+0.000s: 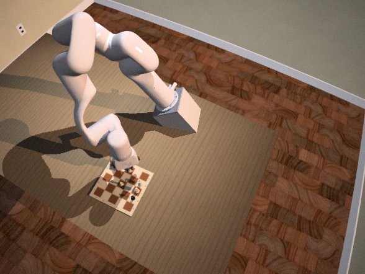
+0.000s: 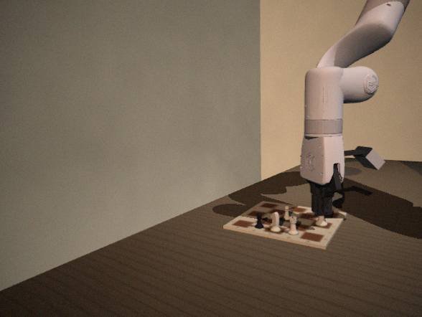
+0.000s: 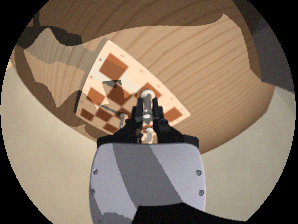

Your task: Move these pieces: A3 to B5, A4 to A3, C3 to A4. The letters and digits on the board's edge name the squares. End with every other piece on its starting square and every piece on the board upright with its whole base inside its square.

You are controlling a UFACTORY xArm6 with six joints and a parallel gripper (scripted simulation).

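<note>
Now: the white king 1 cm below my hand. Also, from my hand: white pawn (8 cm ahead, 1 cm to the left, 3 cm below); then chessboard (8 cm ahead, 1 cm to the left, 5 cm below); then white rook (3 cm ahead, 8 cm to the left, 3 cm below).
</note>
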